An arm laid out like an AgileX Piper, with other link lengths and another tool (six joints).
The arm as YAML. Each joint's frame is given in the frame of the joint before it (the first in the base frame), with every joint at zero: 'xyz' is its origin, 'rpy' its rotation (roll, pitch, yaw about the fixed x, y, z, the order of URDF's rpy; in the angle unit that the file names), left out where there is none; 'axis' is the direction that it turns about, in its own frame. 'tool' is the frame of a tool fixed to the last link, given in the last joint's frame.
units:
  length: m
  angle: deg
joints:
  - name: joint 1
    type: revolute
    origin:
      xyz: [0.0, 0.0, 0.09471]
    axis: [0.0, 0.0, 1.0]
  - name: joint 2
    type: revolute
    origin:
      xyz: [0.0, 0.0, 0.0]
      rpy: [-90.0, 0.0, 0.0]
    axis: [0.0, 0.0, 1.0]
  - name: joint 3
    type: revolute
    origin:
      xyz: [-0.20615, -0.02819, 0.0]
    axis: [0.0, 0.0, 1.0]
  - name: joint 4
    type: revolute
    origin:
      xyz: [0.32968, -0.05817, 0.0]
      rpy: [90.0, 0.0, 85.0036]
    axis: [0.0, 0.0, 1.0]
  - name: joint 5
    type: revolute
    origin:
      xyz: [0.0, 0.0, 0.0]
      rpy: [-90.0, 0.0, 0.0]
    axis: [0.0, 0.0, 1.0]
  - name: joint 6
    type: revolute
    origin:
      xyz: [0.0, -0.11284, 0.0]
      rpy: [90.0, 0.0, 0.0]
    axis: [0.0, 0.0, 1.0]
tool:
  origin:
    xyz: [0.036, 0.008, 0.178]
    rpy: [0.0, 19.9, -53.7]
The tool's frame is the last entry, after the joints.
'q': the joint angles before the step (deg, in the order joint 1, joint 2, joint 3, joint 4, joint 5, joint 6). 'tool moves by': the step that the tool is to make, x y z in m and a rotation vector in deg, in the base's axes. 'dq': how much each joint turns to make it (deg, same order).
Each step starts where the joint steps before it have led.
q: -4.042, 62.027, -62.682, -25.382, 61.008, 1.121
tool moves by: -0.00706, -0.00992, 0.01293, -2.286, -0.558, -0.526
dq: 0.001, -1.876, 0.262, -2.201, 0.924, -0.179
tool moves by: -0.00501, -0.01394, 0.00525, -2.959, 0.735, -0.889
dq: -0.048, 0.001, 0.023, -3.167, 0.657, 0.174
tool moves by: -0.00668, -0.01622, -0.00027, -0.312, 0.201, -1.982
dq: -2.511, -0.001, 0.113, 0.009, -0.239, -0.583
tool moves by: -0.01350, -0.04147, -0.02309, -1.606, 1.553, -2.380
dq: -6.918, 0.000, 4.241, -0.001, -4.964, -2.885
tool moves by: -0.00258, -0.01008, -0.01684, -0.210, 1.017, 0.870
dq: -2.413, 0.000, 2.687, 0.960, -3.177, -2.371
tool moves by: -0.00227, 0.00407, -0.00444, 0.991, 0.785, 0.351
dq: -0.110, -0.001, 0.065, 1.358, 0.619, -1.068
